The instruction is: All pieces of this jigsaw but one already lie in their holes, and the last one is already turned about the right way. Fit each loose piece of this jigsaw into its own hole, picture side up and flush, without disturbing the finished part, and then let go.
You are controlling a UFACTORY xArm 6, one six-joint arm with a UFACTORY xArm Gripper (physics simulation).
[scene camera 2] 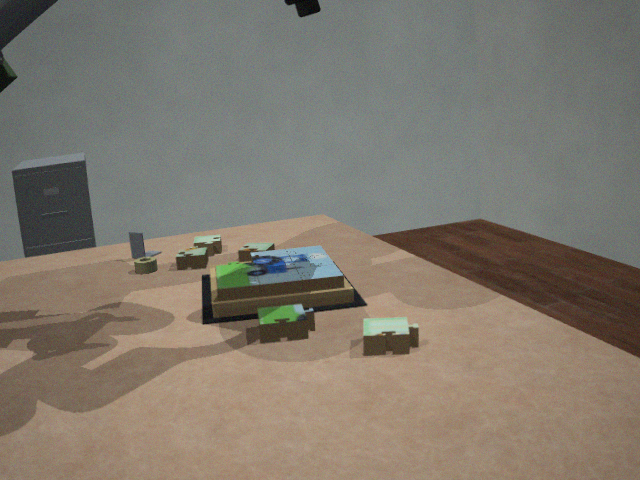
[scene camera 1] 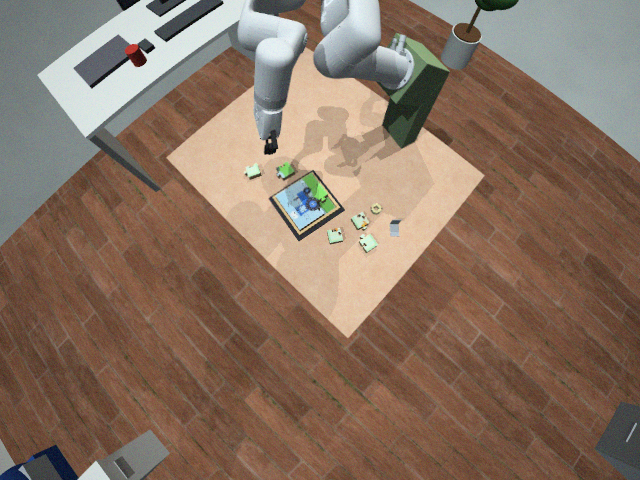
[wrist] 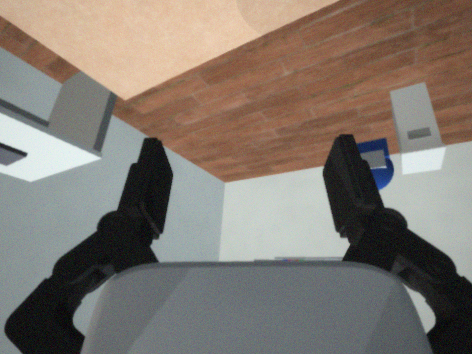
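Pixels of known places: gripper, fingertip midpoint: (scene camera 2: 304, 8) (scene camera 1: 265, 139) (wrist: 247, 154); arm's base, link origin: (scene camera 1: 396, 68).
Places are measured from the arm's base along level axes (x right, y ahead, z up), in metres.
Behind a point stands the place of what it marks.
Observation:
My black gripper (scene camera 1: 270, 149) @[x 0.297, y 0.353, z -0.014 m] (wrist: 247, 154) @[x 0.297, y 0.353, z -0.014 m] is open and empty, high up; in scene camera 1 it shows just above the two pieces on the upper left. Part of it shows at the top edge in scene camera 2. The wrist view looks outward past the mat. The framed jigsaw (scene camera 1: 302, 204) (scene camera 2: 297, 271) shows a blue tractor on green and light blue; in scene camera 2 its far left corner looks stepped lower. A loose bright green piece (scene camera 1: 285, 170) @[x 0.327, y 0.244, z -0.396 m] (scene camera 2: 281, 315) @[x 0.333, y 0.237, z -0.397 m] with a bluish corner lies flat, picture up, on the mat beside the frame.
A pale green piece (scene camera 1: 252, 171) @[x 0.460, y 0.285, z -0.396 m] (scene camera 2: 386, 330) @[x 0.469, y 0.269, z -0.397 m] lies near the green one. Pale pieces (scene camera 1: 334, 236) @[x 0.054, y 0.461, z -0.396 m] (scene camera 1: 360, 220) @[x -0.026, y 0.370, z -0.396 m] (scene camera 1: 368, 242) @[x -0.078, y 0.447, z -0.397 m] lie across the frame, near a small ring (scene camera 1: 380, 209) @[x -0.092, y 0.299, z -0.402 m] and a grey angle bracket (scene camera 1: 394, 228) @[x -0.167, y 0.354, z -0.419 m]. The mat (scene camera 1: 320, 289) @[x 0.048, y 0.668, z -0.421 m] ends at wooden floor; a white desk (scene camera 1: 93, 108) stands left.

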